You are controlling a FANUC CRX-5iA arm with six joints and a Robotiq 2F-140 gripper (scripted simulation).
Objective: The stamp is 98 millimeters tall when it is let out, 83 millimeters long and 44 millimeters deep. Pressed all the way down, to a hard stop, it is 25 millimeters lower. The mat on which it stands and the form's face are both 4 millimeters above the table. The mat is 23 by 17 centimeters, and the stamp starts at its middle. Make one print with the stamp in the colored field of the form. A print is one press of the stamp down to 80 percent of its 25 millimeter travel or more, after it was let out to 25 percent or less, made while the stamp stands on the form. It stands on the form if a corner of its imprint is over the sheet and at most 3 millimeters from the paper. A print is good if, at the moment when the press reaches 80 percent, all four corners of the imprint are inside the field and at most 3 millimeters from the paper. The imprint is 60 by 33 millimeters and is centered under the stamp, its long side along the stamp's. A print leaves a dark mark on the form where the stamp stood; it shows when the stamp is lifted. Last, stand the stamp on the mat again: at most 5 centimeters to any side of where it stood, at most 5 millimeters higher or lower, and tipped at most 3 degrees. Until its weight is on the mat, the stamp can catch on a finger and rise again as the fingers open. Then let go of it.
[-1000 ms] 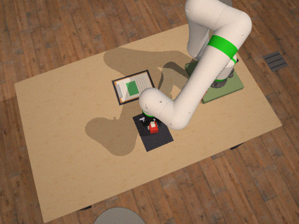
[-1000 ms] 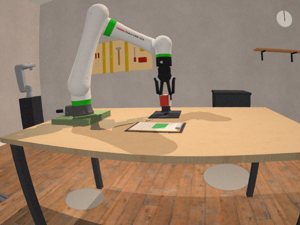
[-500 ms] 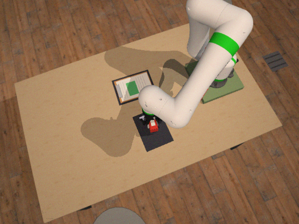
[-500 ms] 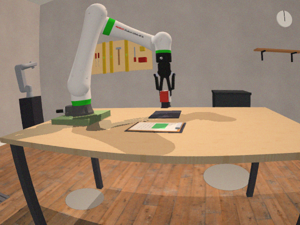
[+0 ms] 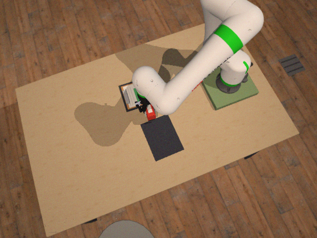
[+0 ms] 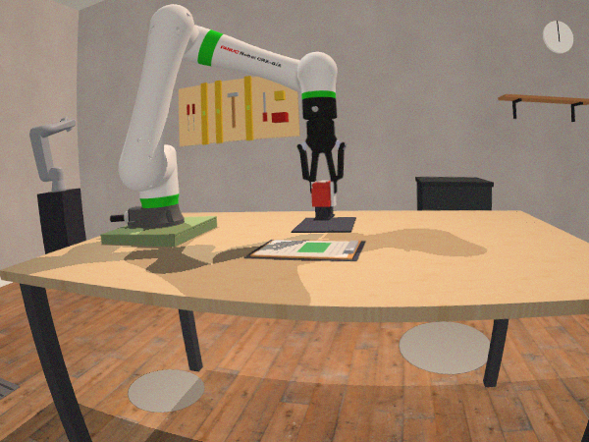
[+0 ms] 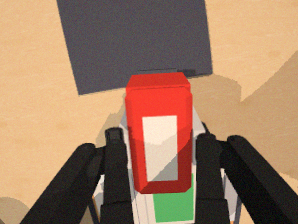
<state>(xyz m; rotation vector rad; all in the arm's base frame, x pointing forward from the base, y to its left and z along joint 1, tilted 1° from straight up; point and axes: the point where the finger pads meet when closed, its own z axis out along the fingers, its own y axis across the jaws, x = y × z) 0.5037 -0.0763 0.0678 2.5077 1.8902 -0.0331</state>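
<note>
The clipboard is 170 mm to the right of my hand, 100 mm below it and 30 mm behind it. From my hand the other things lie so: mat (130 mm to the left, 110 mm below, 10 mm ahead); then red stamp (20 mm below).
</note>
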